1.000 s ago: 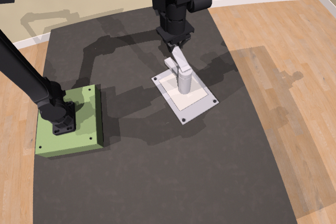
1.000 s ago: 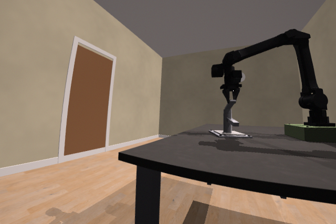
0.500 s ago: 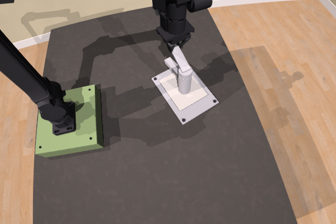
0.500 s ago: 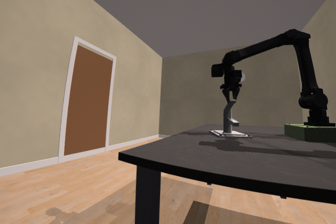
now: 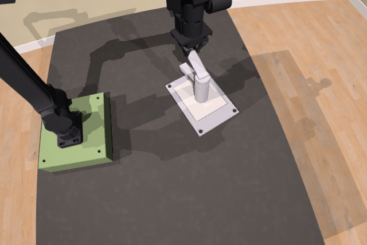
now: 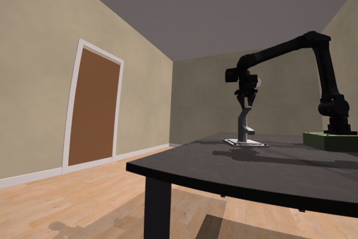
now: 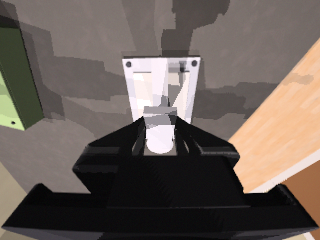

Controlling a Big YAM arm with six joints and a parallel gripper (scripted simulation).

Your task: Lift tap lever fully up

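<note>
The lever lies 30 mm to the right of my hand, 10 mm below it and 10 mm ahead of it. From my hand the other things lie so: grey tap (80 mm below, 50 mm to the right, 10 mm ahead).
</note>
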